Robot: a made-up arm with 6 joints. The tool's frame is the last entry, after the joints.
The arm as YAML. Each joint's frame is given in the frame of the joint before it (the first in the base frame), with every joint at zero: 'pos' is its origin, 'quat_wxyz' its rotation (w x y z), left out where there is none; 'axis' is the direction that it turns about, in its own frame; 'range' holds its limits. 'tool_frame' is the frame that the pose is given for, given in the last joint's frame.
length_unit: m
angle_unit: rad
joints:
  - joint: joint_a
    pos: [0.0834, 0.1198, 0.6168]
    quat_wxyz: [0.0, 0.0, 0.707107, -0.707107]
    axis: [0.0, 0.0, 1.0]
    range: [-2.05, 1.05]
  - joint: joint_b
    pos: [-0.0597, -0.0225, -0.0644]
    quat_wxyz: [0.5, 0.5, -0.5, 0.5]
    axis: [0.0, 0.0, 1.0]
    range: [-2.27, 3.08]
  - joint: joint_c
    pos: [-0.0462, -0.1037, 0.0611]
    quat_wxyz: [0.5, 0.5, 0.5, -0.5]
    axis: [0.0, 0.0, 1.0]
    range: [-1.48, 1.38]
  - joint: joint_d
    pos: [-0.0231, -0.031, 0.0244]
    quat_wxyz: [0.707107, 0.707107, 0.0, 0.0]
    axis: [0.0, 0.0, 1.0]
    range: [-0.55, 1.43]
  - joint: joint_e
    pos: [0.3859, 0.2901, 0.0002]
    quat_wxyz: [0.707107, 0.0, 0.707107, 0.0]
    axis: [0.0, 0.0, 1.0]
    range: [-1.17, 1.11]
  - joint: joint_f
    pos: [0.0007, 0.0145, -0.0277]
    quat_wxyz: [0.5, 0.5, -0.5, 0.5]
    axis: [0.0, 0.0, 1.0]
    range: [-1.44, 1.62]
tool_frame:
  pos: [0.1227, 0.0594, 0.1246]
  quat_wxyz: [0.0, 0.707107, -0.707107, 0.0]
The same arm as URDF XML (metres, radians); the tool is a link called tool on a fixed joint. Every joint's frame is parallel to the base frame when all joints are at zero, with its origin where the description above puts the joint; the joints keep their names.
<robot name="arm">
  <joint name="tool_fixed" type="fixed">
    <parent link="link6"/>
    <child link="tool"/>
    <origin xyz="0.1246 0.0594 -0.1227" rpy="1.5708 0.0000 -1.5708"/>
  </joint>
  <joint name="joint_f" type="revolute">
    <parent link="link5"/>
    <child link="link6"/>
    <origin xyz="-0.0145 -0.0007 0.0277"/>
    <axis xyz="1 0 0"/>
    <limit lower="-1.4400" upper="1.6200"/>
  </joint>
  <joint name="joint_e" type="revolute">
    <parent link="link4"/>
    <child link="link5"/>
    <origin xyz="-0.2901 0.0002 -0.3859"/>
    <axis xyz="0 0 -1"/>
    <limit lower="-1.1700" upper="1.1100"/>
  </joint>
  <joint name="joint_d" type="revolute">
    <parent link="link3"/>
    <child link="link4"/>
    <origin xyz="-0.0244 0.0310 0.0231"/>
    <axis xyz="0 1 0"/>
    <limit lower="-0.5500" upper="1.4300"/>
  </joint>
  <joint name="joint_c" type="revolute">
    <parent link="link2"/>
    <child link="link3"/>
    <origin xyz="-0.1037 0.0462 0.0611"/>
    <axis xyz="-1 0 0"/>
    <limit lower="-1.4800" upper="1.3800"/>
  </joint>
  <joint name="joint_b" type="revolute">
    <parent link="link1"/>
    <child link="link2"/>
    <origin xyz="0.0597 0.0644 0.0225"/>
    <axis xyz="0 0 1"/>
    <limit lower="-2.2700" upper="3.0800"/>
  </joint>
  <joint name="joint_a" type="revolute">
    <parent link="base_link"/>
    <child link="link1"/>
    <origin xyz="0.0834 0.1198 0.6168"/>
    <axis xyz="0 -1 0"/>
    <limit lower="-2.0500" upper="1.0500"/>
  </joint>
  <link name="base_link"/>
  <link name="link1"/>
  <link name="link2"/>
  <link name="link3"/>
  <link name="link4"/>
  <link name="link5"/>
  <link name="link6"/>
  <link name="tool"/>
</robot>

